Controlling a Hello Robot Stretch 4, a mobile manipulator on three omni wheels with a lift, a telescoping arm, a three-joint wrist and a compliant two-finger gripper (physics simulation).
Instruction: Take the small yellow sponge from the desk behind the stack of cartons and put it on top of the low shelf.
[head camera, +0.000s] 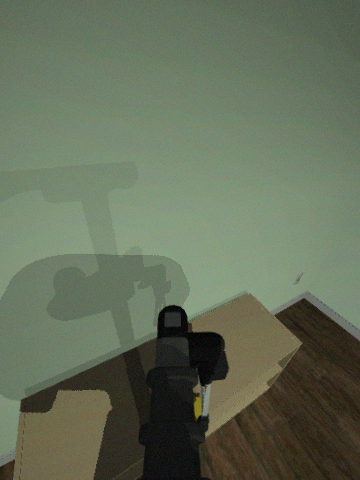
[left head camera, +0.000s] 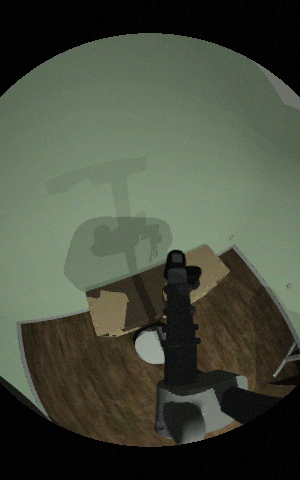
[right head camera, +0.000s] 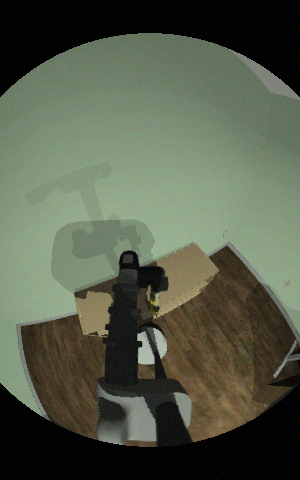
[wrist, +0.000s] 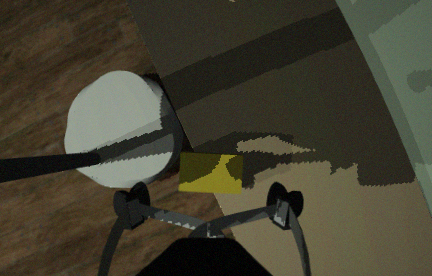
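Pixels of known places: gripper, fingertip midpoint: (head camera: 199, 397) (wrist: 208, 198); robot's base at its link origin: (left head camera: 155, 343) (right head camera: 146, 344) (wrist: 134, 132).
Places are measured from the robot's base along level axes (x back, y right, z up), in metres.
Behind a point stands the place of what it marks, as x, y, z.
Note:
The small yellow sponge (head camera: 198, 407) @(-0.336, 0.099, 0.627) (right head camera: 153, 305) @(-0.314, 0.076, 0.627) (wrist: 210, 173) @(-0.318, 0.083, 0.627) lies flat at the front edge of the low shelf's light wooden top (head camera: 250, 340) @(-0.611, 0.396, 0.582) (left head camera: 107, 310) @(-0.253, -0.375, 0.582) (right head camera: 185, 270) @(-0.610, 0.346, 0.582) (wrist: 300, 215) @(-0.483, 0.163, 0.582). In the wrist view its left part sticks out past that edge, and shadow covers part of it. My gripper (wrist: 208, 198) @(-0.319, 0.087, 0.792) is open above the sponge, its fingertips wide apart with no sponge between them. In the head view the arm hides part of the sponge and shelf. The desk and the stack of cartons do not show.
A white rounded object (left head camera: 149, 346) @(0.017, -0.061, 0.187) (right head camera: 151, 346) @(0.010, 0.057, 0.187) (wrist: 117, 125) @(0.001, -0.015, 0.187) is close to the shelf's front edge. The green wall (head camera: 200, 150) @(-0.763, 0.085, 1.431) stands right behind the shelf. Dark wooden floor (head camera: 270, 430) @(-0.387, 0.593, -0.028) lies in front. A metal frame (left head camera: 286, 361) (right head camera: 286, 361) shows at the far right.

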